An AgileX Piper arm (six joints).
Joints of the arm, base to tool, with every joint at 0 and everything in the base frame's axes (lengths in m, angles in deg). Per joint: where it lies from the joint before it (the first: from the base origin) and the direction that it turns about. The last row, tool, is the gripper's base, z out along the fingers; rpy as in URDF.
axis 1: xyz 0 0 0.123 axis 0 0 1
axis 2: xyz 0 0 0 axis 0 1 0
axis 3: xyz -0.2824 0 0.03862 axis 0 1 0
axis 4: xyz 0.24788 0 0.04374 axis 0.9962 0 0.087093
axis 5: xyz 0 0 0 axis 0 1 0
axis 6: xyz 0.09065 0 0.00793 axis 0.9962 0 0.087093
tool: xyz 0 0 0 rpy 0 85.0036 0
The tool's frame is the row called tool.
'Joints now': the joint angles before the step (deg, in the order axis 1, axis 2, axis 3, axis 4, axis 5, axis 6). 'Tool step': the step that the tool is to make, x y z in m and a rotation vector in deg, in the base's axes. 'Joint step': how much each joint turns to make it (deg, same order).
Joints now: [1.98, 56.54, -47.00, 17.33, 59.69, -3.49]
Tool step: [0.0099, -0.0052, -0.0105, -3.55, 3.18, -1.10]
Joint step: [0.00, 3.12, -0.07, -4.16, -0.15, 1.70]
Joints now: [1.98, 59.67, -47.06, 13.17, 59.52, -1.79]
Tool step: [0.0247, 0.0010, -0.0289, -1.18, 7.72, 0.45]
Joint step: [0.40, 8.66, 0.07, -0.83, -0.98, -0.10]
